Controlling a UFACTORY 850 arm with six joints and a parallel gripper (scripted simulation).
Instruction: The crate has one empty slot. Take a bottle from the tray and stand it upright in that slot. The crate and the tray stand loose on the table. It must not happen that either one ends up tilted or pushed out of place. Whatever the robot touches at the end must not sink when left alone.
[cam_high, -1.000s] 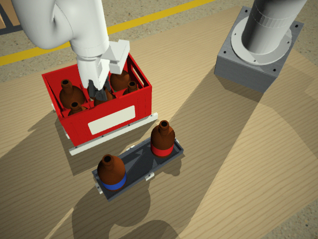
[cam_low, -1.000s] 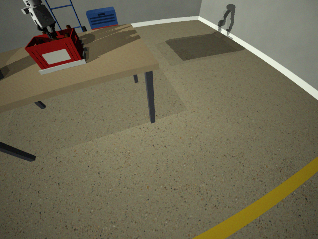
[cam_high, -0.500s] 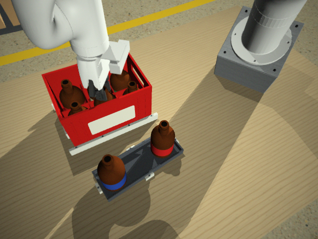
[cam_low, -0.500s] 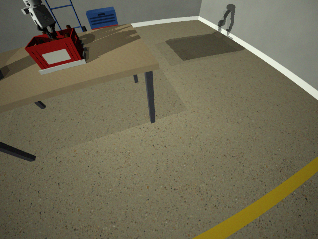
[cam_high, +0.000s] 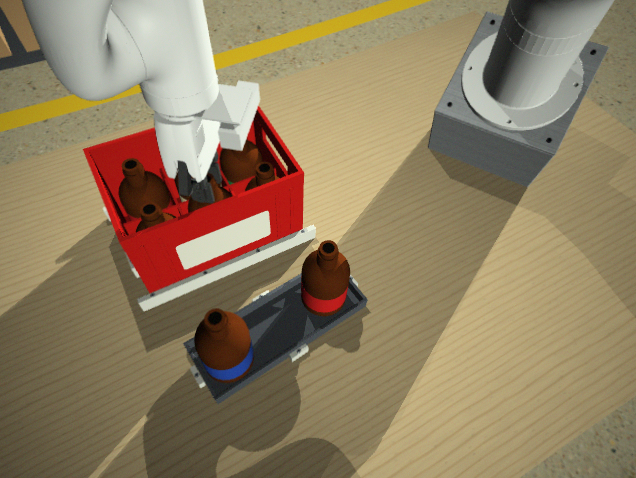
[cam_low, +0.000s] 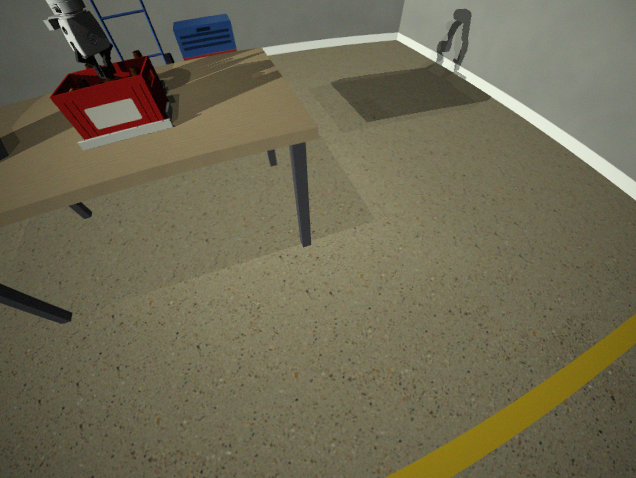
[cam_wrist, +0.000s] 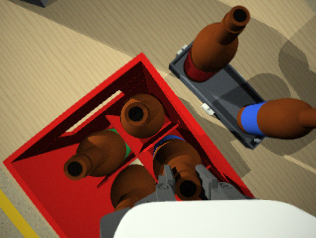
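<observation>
Now: the red crate 4 cm to the right of my hand and 9 cm below it. Round my hand: grey tray: 4 cm behind, 18 cm to the left, 16 cm below; blue-banded bottle: 5 cm ahead, 20 cm to the left, 9 cm below.
</observation>
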